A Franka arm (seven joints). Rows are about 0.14 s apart.
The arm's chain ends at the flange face. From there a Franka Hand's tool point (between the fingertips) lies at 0.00 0.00 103.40 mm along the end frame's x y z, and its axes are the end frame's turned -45 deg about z.
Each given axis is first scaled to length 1.
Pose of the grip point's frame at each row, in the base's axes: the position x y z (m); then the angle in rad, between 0 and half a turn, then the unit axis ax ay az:
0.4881 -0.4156 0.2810 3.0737 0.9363 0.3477 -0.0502
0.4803 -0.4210 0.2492 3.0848 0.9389 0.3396 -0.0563
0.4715 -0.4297 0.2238 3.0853 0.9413 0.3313 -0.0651
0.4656 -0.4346 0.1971 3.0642 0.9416 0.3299 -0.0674
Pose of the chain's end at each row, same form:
0.4954 -0.4054 0.3836 3.0404 0.9988 -0.0371 -0.0334
0.4892 -0.4115 0.3518 3.0460 0.9981 -0.0456 -0.0412
0.4822 -0.4198 0.3262 3.0397 0.9973 -0.0542 -0.0494
0.4761 -0.4225 0.2993 3.0185 0.9973 -0.0556 -0.0475

